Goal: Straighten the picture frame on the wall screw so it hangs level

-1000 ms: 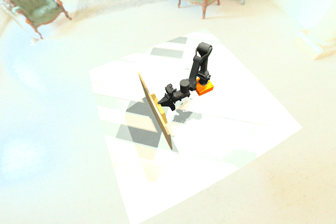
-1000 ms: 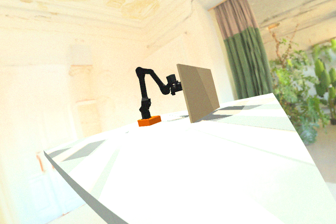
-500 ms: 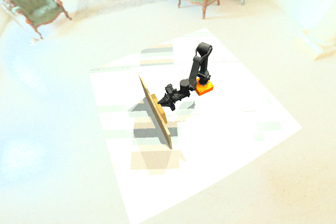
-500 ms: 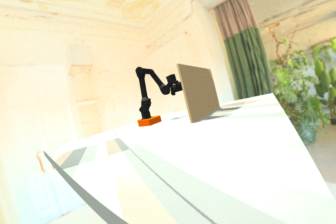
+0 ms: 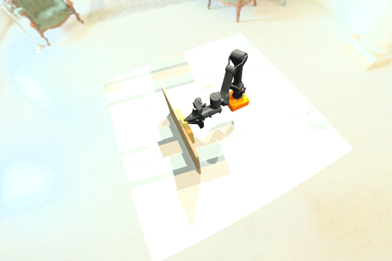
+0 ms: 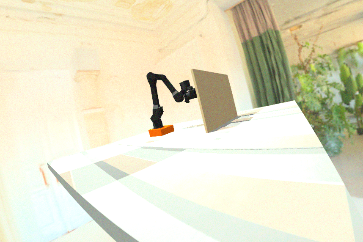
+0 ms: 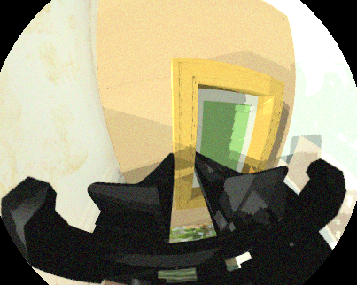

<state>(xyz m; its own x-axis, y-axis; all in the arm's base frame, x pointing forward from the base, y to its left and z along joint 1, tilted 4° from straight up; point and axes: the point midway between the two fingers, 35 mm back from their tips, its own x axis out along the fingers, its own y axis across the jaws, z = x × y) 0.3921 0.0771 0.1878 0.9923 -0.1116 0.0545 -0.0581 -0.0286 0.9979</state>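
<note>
Right now my gripper tip is 1 cm short of the gold picture frame and 5 cm above it. Also, from my gripper tip: tan wall panel 2 cm ahead, 1 cm to the right, 6 cm below.
</note>
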